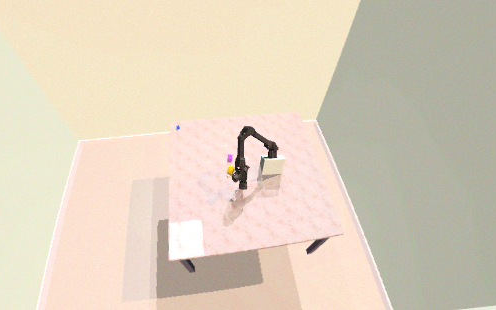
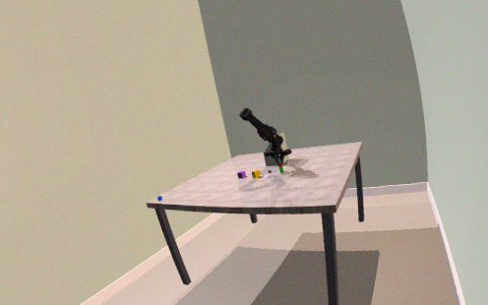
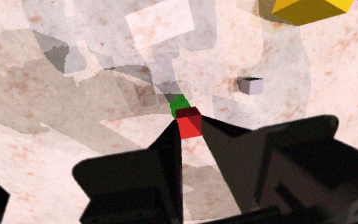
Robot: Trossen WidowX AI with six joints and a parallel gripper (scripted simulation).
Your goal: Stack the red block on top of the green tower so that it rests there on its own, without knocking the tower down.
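The red block lies right at my gripper tip. Also, from my gripper tip: yellow cube (8 cm ahead, 16 cm to the right, 3 cm below); then purple cube (7 cm ahead, 28 cm to the right, 3 cm below); then small blue block (52 cm ahead, 70 cm to the right, 4 cm below).
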